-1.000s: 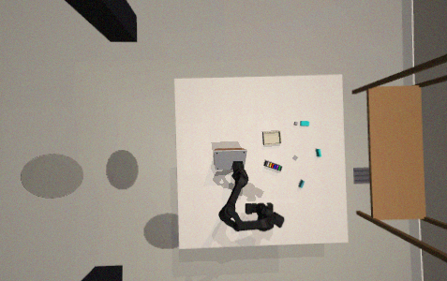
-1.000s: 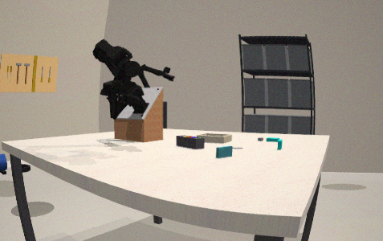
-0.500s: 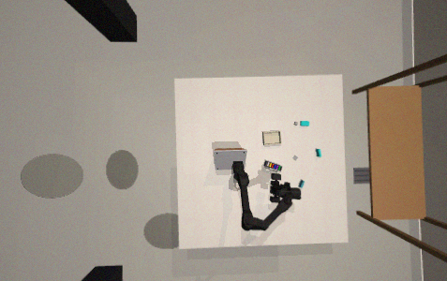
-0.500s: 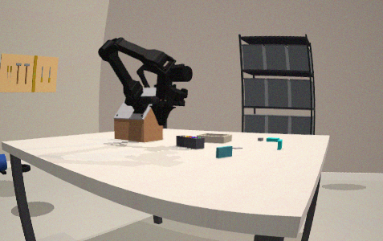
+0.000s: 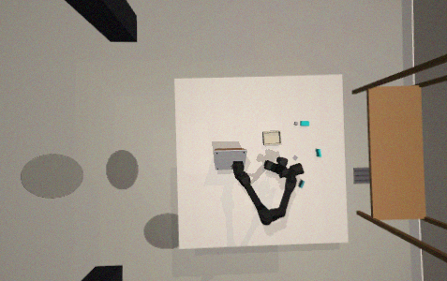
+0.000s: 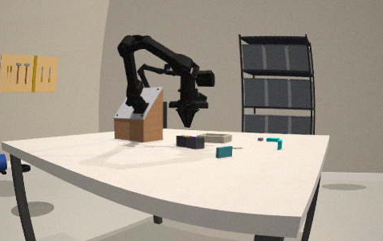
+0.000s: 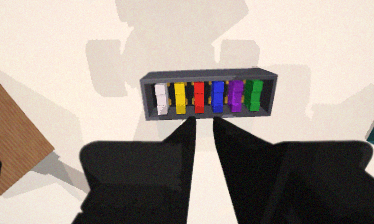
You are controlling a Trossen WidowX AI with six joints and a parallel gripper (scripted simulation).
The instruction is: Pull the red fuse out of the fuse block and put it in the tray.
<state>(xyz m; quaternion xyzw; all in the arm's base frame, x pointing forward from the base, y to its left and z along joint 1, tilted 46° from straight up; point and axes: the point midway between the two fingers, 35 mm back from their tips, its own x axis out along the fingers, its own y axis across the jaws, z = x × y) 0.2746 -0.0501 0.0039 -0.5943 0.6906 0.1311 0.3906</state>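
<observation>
The red fuse lies 1 cm to the left of my gripper tip and 5 cm below it. Also, from my gripper tip: teal L-shaped piece (26 cm ahead, 32 cm to the left, 7 cm below); then small grey cube (20 cm ahead, 33 cm to the left, 7 cm below); then beige tray (1 cm ahead, 22 cm to the left, 7 cm below).
</observation>
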